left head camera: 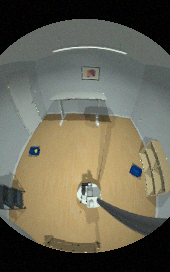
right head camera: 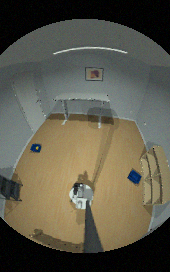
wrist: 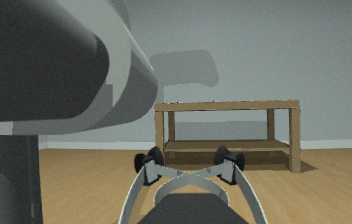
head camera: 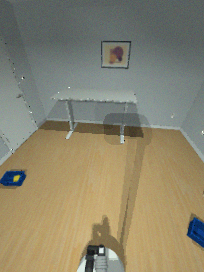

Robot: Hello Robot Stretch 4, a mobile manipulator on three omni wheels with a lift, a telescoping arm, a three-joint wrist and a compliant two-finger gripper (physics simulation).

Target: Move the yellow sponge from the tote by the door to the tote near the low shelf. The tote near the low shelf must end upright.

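Places are measured from the robot's base along level axes (x ahead, y left, z up), in millimetres.
Pixels of known places: gripper, fingertip midpoint: [left head camera: 83, 202] [right head camera: 73, 202] [wrist: 188, 158].
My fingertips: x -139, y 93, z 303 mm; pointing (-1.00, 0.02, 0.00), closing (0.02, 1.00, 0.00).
Behind a point stands the place of what it marks.
The yellow sponge [head camera: 16, 178] @[z 31, x 928, y 1335 mm] [left head camera: 36, 150] @[z 17, x 942, y 1310 mm] [right head camera: 37, 148] lies in the blue tote [head camera: 5, 179] @[z 26, x 902, y 1509 mm] [left head camera: 31, 152] @[z 92, x 831, y 1397 mm] [right head camera: 32, 149] @[z 92, x 819, y 1401 mm] by the door, at the left. The other blue tote [head camera: 198, 233] @[z -25, x 305, y -1115 mm] [left head camera: 135, 171] @[z -28, x 259, y -1175 mm] [right head camera: 134, 176] @[z -23, x 281, y -1185 mm] is on the floor at the right, near the low wooden shelf [left head camera: 153, 170] @[z 317, x 85, y -1437 mm] [right head camera: 154, 178] @[z 317, x 69, y -1486 mm]; it looks upright, but is small in view and cut off in the head camera view. My gripper [wrist: 188, 158] @[z 303, x -139, y 93 mm] is open, its two dark fingertips well apart with nothing between them. It is far from both totes.
A white table [head camera: 95, 97] @[z 922, x 1988, y 140 mm] [left head camera: 80, 96] @[z 922, x 1945, y 84 mm] [right head camera: 82, 98] @[z 904, x 1899, y 86 mm] stands by the far wall. A dark slatted object [left head camera: 11, 197] @[z 409, x -378, y 1426 mm] [right head camera: 10, 188] @[z 110, x -461, y 1743 mm] stands at the left. A wooden two-level table [wrist: 227, 105] @[z 398, x -1215, y 365 mm] stands by the wall ahead of the wrist camera. The door [head camera: 14, 92] @[z 982, x 2163, y 1742 mm] is at the left.
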